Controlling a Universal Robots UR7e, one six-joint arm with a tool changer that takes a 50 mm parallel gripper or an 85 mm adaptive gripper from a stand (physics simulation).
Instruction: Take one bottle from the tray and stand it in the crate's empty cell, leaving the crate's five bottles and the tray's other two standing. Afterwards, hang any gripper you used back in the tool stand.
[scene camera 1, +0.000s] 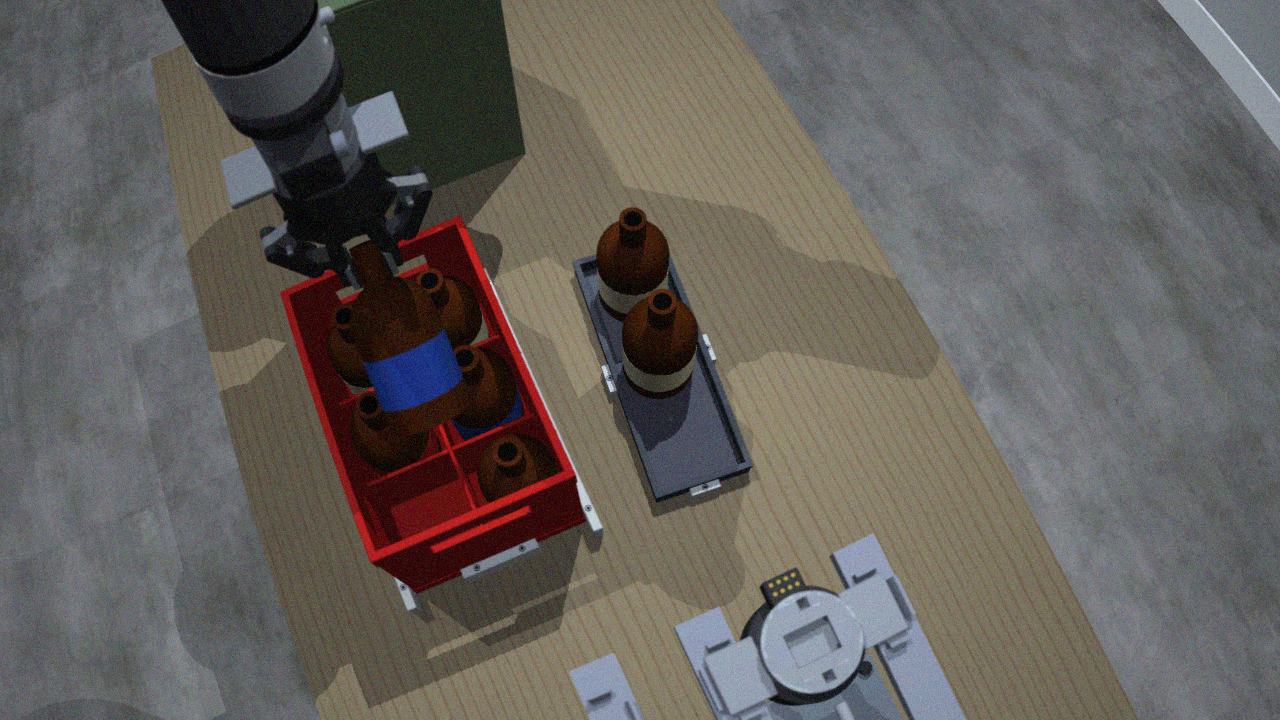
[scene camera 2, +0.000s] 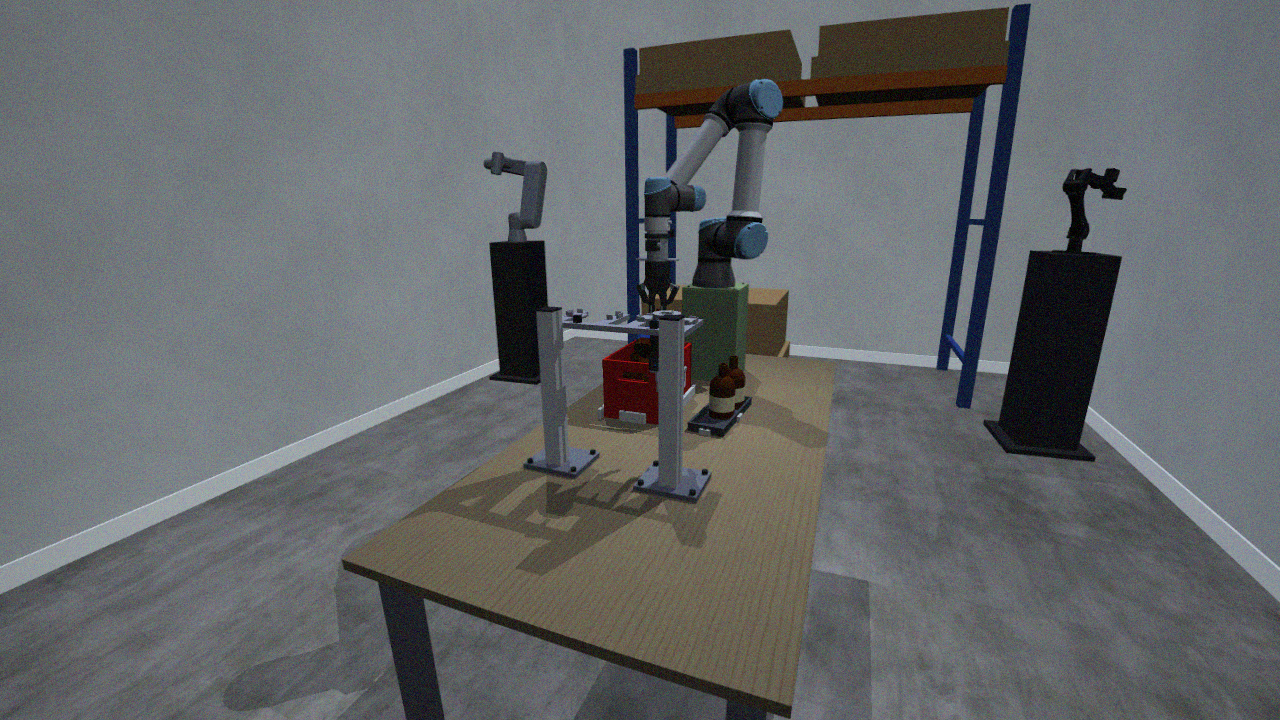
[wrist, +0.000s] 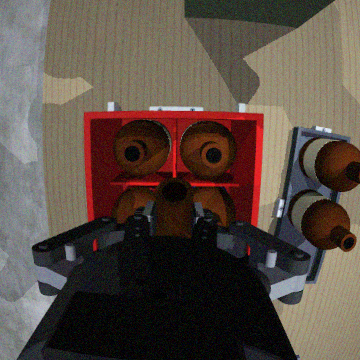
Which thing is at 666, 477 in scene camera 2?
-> A tool stand.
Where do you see a gripper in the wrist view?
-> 137, 288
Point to a gripper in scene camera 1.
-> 806, 644
